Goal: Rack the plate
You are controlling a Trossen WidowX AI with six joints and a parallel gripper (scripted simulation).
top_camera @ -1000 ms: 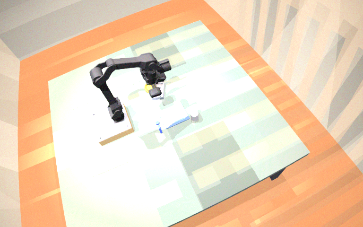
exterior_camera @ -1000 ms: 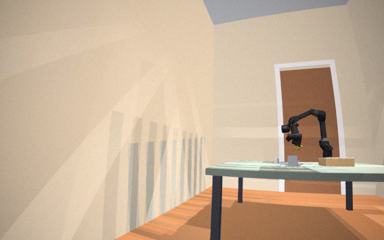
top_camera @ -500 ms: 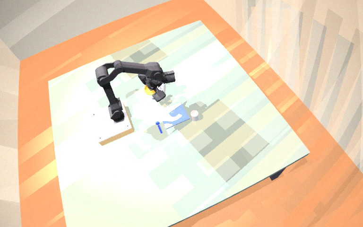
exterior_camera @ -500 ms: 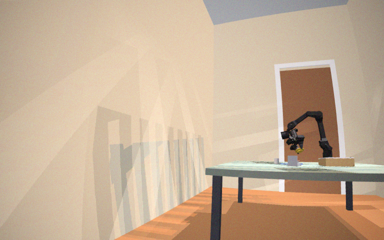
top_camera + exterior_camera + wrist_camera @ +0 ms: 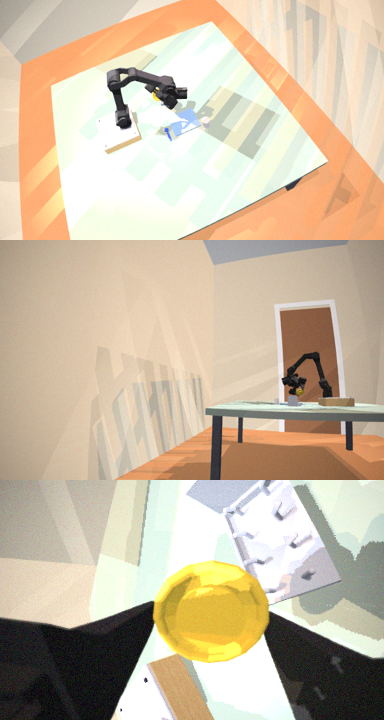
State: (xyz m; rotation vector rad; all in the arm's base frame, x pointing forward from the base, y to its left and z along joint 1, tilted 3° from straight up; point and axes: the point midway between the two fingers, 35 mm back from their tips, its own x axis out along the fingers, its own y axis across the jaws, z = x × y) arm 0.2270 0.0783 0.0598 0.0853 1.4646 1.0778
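The grey dish rack lies 50 mm ahead of my gripper tip, 50 mm to the left of it and 80 mm below it. The rest, counted from my gripper tip: blue spoon 10 mm behind, 200 mm to the right, 100 mm below; then white cup 200 mm ahead, 220 mm to the right, 70 mm below; then yellow plate 10 mm above.
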